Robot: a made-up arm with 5 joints.
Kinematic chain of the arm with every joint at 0, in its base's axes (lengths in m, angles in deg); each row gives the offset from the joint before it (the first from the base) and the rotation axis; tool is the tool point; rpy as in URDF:
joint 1: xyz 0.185 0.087 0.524 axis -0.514 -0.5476 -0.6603
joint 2: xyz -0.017 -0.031 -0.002 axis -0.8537 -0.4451 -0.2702
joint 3: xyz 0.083 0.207 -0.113 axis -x
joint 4: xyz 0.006 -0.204 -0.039 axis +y
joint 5: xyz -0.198 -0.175 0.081 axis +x
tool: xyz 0.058 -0.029 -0.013 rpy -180 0 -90
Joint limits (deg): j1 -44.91..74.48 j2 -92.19..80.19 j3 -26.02..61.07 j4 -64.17..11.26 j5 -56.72..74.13
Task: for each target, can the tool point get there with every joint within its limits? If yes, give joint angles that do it. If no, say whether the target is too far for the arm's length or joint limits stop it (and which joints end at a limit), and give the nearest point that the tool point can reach.
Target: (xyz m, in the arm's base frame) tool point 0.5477 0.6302 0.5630
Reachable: no: joint limits stop it (at a limit: joint 1, joint 3, joint 4, joint 5) | nearest point 0.2909 0.3382 0.4867 | short by 0.396 m
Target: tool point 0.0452 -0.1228 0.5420
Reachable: yes | joints 24.72 7.51 27.77 -58.10 -15.26
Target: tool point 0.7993 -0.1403 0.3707
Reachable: no: joint limits stop it (at a limit: joint 1, joint 3, joint 4, joint 5) | nearest point 0.4563 -0.0407 0.4468 | short by 0.365 m
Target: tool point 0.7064 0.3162 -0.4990
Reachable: no: too far | nearest point 0.2980 0.1558 0.1246 | short by 0.762 m
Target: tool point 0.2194 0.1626 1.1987
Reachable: no: joint limits stop it (at a limit: joint 3, joint 4, joint 5) | nearest point 0.1694 0.0897 0.8161 | short by 0.393 m
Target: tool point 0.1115 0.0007 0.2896
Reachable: yes | joints 44.63 -64.14 6.24 -36.76 55.25
